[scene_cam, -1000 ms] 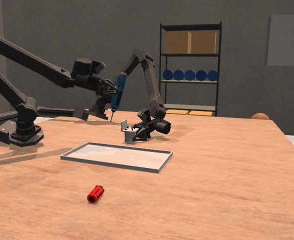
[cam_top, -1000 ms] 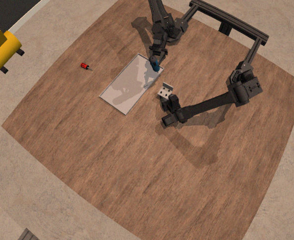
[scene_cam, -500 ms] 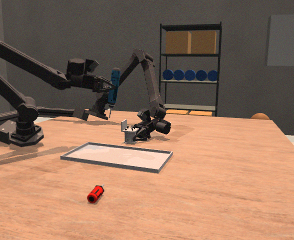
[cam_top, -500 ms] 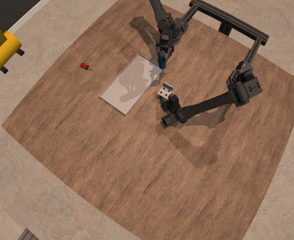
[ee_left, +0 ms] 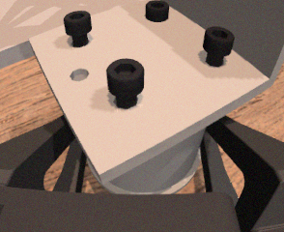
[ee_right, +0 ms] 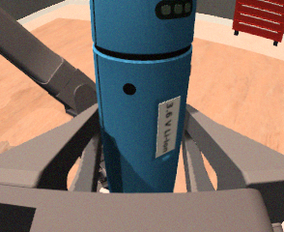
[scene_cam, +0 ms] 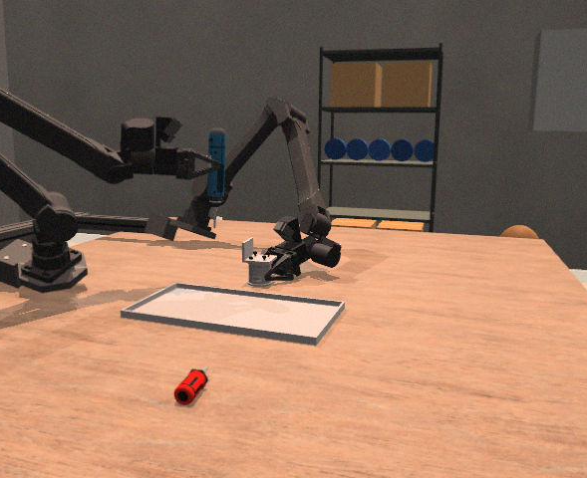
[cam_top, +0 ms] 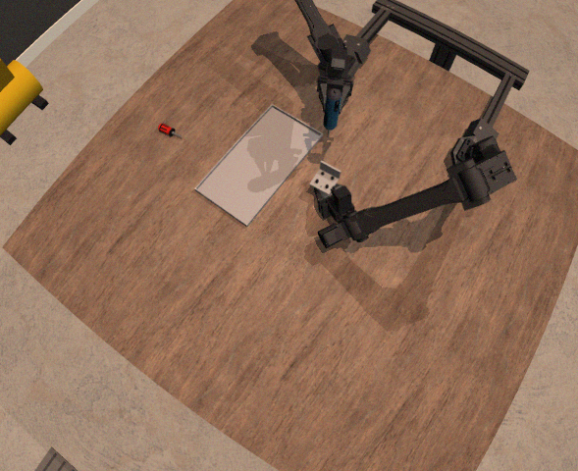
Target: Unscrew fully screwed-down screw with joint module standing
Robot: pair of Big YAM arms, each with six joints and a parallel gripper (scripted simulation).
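The joint module is 10 mm above my left hand. Round my left hand: shallow grey tray: 220 mm to the right, 60 mm ahead, 20 mm below; then pale l-shaped bracket: 50 mm above; then red manual screwdriver: 550 mm to the right, 180 mm ahead, 10 mm below.
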